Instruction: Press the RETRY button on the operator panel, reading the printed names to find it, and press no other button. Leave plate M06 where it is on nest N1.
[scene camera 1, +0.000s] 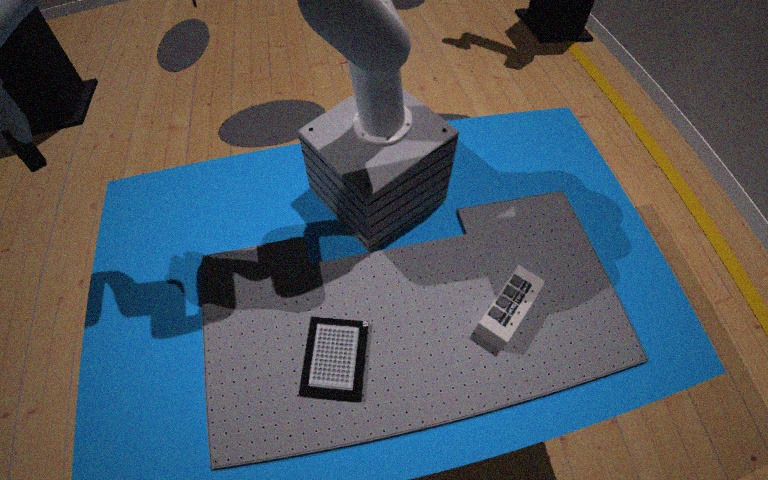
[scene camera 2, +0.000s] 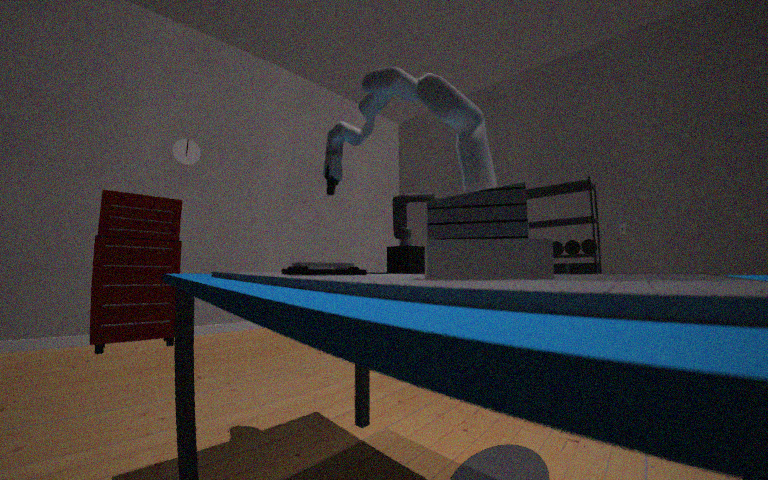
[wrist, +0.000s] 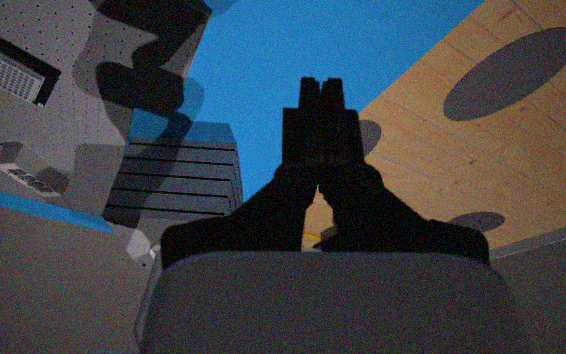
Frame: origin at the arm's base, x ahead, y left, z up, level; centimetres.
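Seen in the pictures: gripper, fingertip midpoint: (scene camera 1: 39, 166) (scene camera 2: 330, 194) (wrist: 316, 101); arm's base, link origin: (scene camera 1: 383, 123) (scene camera 2: 483, 200).
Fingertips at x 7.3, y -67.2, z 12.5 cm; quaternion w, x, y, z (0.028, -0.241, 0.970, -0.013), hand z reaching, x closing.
Offsets run from my fingertips to a thing's top centre. "spot": to the spot under its first point. Level surfaces: height alone.
The operator panel {dx +31.9, dy +86.2, dz -27.8 cm} (scene camera 1: 504, 323) (wrist: 14, 172) is a pale, slanted box with several dark square buttons in a row on the right part of the pegboard. The printed names, RETRY included, are too small and blurred to read. In scene camera 2 its pale side {spot: dx +34.6, dy +88.2, dz -30.9 cm} (scene camera 2: 489, 260) shows in front of the pedestal. Plate M06 {dx +34.1, dy +48.6, dz -30.8 cm} (scene camera 1: 335, 356) (scene camera 2: 320, 265) (wrist: 17, 80) is a white well plate lying flat in the black nest N1 {dx +34.1, dy +48.6, dz -31.6 cm} (scene camera 1: 331, 395) (wrist: 50, 84). My gripper (scene camera 2: 330, 189) (wrist: 316, 101) is shut and empty, high above the table, apart from panel and plate; it does not show in scene camera 1.
The grey pegboard {dz -33.4 cm} (scene camera 1: 424, 367) lies on the blue table top {dz -34.7 cm} (scene camera 1: 141, 367). The ribbed pedestal (scene camera 1: 416, 192) (scene camera 2: 475, 217) (wrist: 175, 170) carries my arm behind the board. A red tool cabinet (scene camera 2: 135, 271) and a shelf rack (scene camera 2: 594, 226) stand in the background.
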